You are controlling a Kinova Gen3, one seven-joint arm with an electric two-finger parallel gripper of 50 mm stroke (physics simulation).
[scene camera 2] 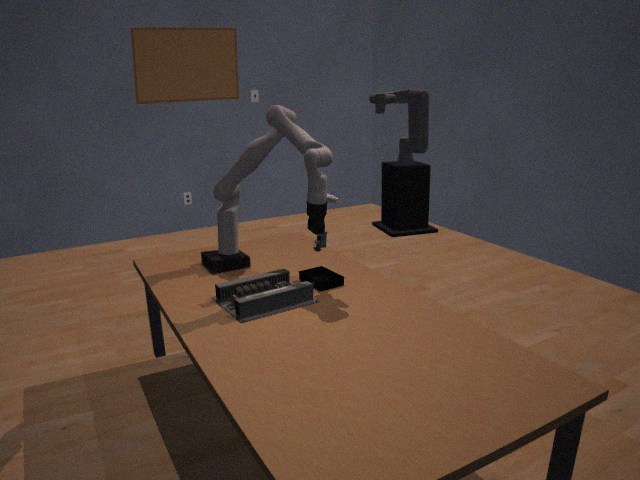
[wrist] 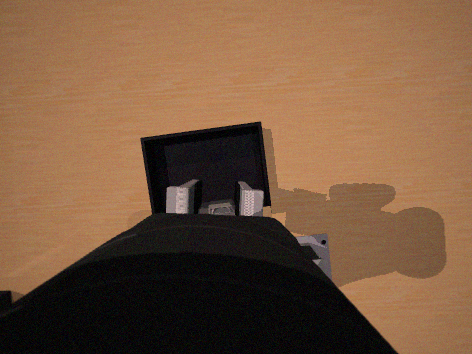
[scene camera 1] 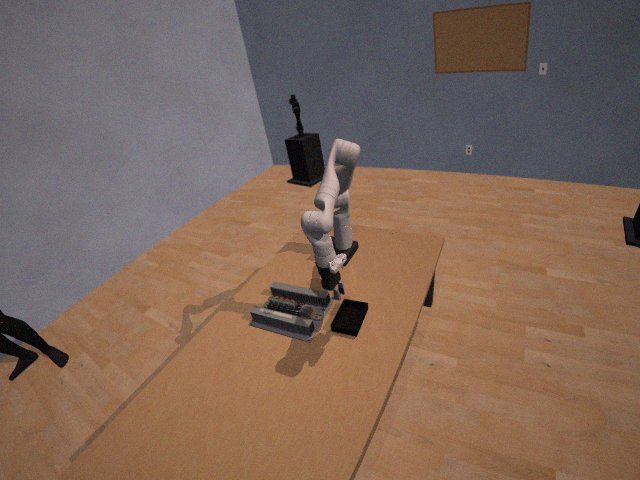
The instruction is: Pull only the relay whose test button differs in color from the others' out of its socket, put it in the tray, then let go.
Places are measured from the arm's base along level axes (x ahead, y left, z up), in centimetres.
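Pixels of known places: gripper, between the fingertips: (scene camera 2: 321, 245) (wrist: 218, 194) (scene camera 1: 340, 296); arm's base, origin of its link: (scene camera 2: 228, 252) (scene camera 1: 343, 245).
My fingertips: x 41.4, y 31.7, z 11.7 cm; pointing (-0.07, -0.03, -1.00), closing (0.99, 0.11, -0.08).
Note:
For each thing: its top centre in the pictures, then the offset to it from my fingertips. Level surfaces: height alone.
- relay, centre of its top: (wrist: 213, 224) dx +0.2, dy -1.7, dz +2.7 cm
- black open tray, centre of its top: (wrist: 205, 171) (scene camera 2: 321, 274) (scene camera 1: 349, 314) dx -3.2, dy +0.6, dz -12.9 cm
- grey front duct, centre of its top: (scene camera 2: 274, 291) (scene camera 1: 279, 315) dx +15.6, dy -22.4, dz -10.1 cm
- rear duct, centre of its top: (scene camera 2: 253, 277) (scene camera 1: 297, 289) dx -0.9, dy -27.3, dz -10.1 cm
- mounting plate, centre of its top: (wrist: 250, 343) (scene camera 2: 264, 299) (scene camera 1: 292, 311) dx +7.3, dy -24.9, dz -16.1 cm
- wooden table, height of its surface: dz -16.4 cm
My gripper (scene camera 1: 338, 291) (scene camera 2: 320, 242) (wrist: 218, 194) is shut on a relay (wrist: 220, 208), whose pale, partly clear end shows between the fingers in the wrist view. The colour of its test button cannot be made out. The gripper holds the relay in the air above the near part of the black open tray (scene camera 1: 343, 331) (scene camera 2: 333, 283) (wrist: 200, 130). The tray's visible inside is bare. The other relays (scene camera 1: 283, 304) (scene camera 2: 254, 286) stand in a row between two grey ducts, too small to tell their buttons apart.
The grey front duct (scene camera 1: 281, 321) (scene camera 2: 273, 301) and the rear duct (scene camera 1: 299, 292) (scene camera 2: 248, 282) flank the relay row beside the tray. A corner of the mounting plate (wrist: 324, 260) shows in the wrist view. The wooden table (scene camera 1: 217, 403) (scene camera 2: 392, 372) carries all this.

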